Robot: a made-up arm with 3 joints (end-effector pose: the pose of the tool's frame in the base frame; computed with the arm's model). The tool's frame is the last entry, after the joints. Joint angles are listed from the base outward.
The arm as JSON. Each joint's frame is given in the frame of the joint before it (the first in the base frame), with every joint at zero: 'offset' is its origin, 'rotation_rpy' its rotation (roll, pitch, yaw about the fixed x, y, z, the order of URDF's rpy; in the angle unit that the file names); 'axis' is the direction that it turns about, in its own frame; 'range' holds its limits. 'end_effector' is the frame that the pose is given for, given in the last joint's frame.
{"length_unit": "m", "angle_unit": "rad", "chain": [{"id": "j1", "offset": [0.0, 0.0, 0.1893], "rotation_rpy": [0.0, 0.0, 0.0], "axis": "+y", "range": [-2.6, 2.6]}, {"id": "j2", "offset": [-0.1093, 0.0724, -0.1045], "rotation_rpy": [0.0, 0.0, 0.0], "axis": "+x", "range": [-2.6, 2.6]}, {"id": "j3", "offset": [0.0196, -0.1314, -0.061], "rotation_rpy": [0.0, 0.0, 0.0], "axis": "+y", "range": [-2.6, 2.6]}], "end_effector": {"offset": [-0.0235, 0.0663, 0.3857], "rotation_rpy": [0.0, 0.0, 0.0]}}
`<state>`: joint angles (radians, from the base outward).
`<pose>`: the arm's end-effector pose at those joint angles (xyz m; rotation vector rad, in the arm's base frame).
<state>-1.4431 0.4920 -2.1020</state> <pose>0.3237 0.1457 -0.2660 -0.6461 2.6643 0.2209</pose>
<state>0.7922 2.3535 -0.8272</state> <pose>-0.4726 -0.0113 0.2703 1.6233 -0.0171 -1.7042</pose>
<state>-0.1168 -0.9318 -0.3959</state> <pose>-0.2721 0.2630 0.2764 -0.9323 -0.4747 0.1310</pose>
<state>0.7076 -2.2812 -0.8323</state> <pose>-0.4096 0.2523 0.3115 -1.6384 -0.0652 1.5885</pose>
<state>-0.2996 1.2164 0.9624</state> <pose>0.2344 -0.1178 0.1534 0.9984 0.5779 0.7295</pose>
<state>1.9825 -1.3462 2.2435</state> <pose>-0.1860 -0.2179 0.0233 1.5611 -1.6916 0.2049</pose>
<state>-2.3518 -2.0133 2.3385</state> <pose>-0.2061 -0.1816 0.2724 1.4078 -0.0085 -1.4393</pose>
